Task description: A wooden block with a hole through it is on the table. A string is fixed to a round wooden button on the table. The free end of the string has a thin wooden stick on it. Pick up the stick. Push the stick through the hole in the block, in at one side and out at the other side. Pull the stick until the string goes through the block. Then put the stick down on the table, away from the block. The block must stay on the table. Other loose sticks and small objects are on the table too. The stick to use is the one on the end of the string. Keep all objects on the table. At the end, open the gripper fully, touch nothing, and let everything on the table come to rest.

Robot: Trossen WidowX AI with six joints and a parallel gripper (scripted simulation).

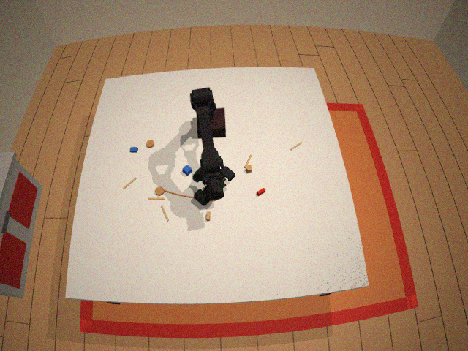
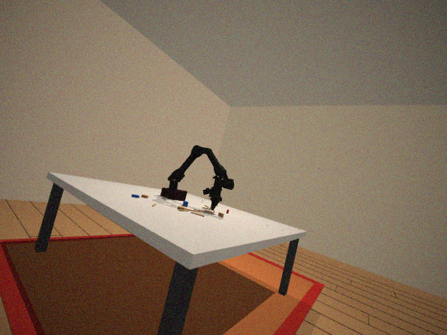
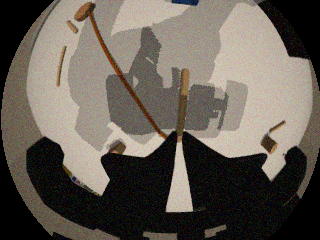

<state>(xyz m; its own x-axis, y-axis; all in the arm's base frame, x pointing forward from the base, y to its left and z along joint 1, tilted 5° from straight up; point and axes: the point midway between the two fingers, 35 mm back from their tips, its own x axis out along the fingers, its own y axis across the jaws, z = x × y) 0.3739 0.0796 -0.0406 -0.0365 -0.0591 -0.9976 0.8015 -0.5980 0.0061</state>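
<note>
Now: gripper tip 110 mm past the blue cube and 140 mm to the left of it. From my gripper tip the other things lie so: thin stick: 10 mm behind, 10 mm to the right; red piece: 30 mm behind, 190 mm to the left; wooden block: 100 mm ahead, 20 mm to the right.
</note>
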